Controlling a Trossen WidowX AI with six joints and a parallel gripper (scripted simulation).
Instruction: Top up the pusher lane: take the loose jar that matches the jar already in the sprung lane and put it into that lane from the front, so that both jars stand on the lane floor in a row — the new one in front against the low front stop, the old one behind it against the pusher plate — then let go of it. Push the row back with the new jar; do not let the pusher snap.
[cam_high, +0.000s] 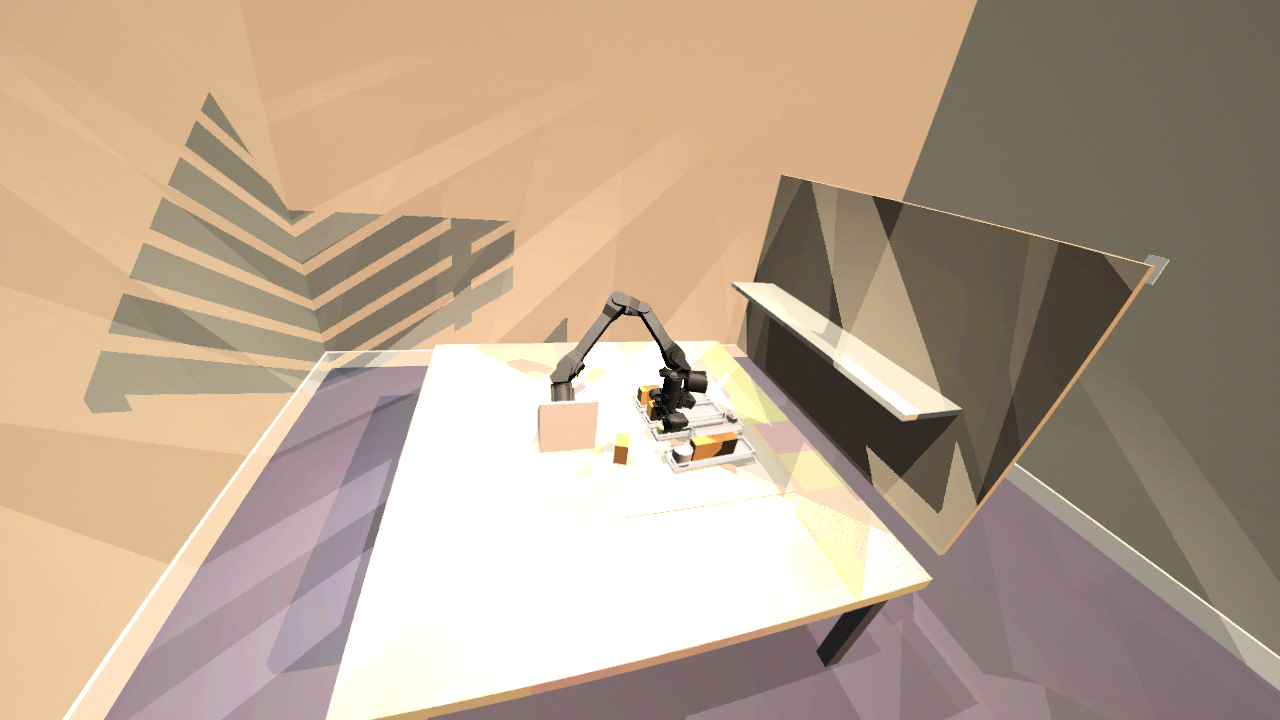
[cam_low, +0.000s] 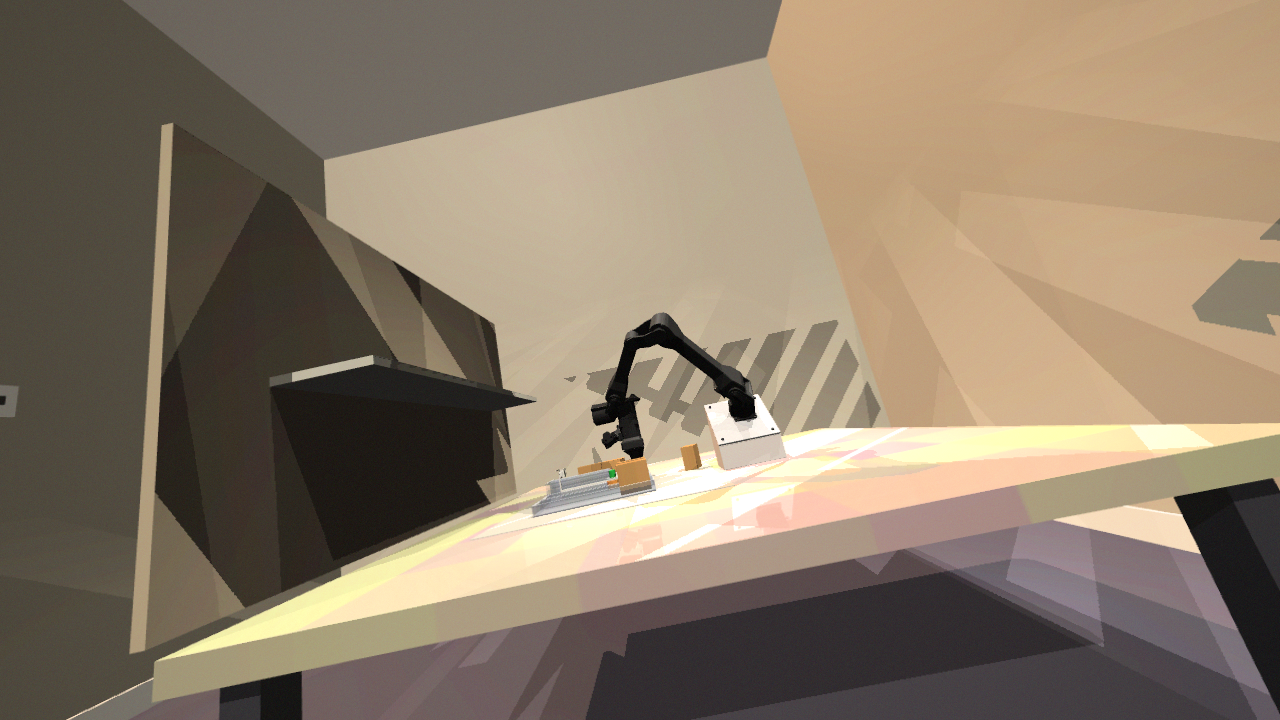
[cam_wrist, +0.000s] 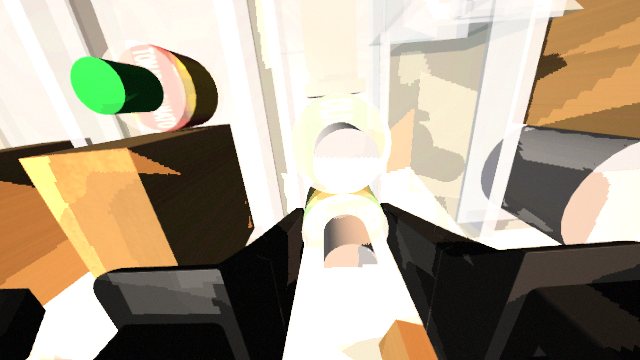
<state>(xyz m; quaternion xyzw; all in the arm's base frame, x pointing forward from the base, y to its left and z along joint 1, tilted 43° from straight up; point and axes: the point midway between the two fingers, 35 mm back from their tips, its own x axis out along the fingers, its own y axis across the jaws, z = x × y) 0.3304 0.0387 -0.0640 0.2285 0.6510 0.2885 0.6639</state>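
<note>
The lane rack is 150 mm ahead of my gripper tip, 10 mm to the right of it and 10 mm below it. The rest, counted from my gripper tip: shelf (500 mm ahead, 30 mm to the left, 340 mm above).
</note>
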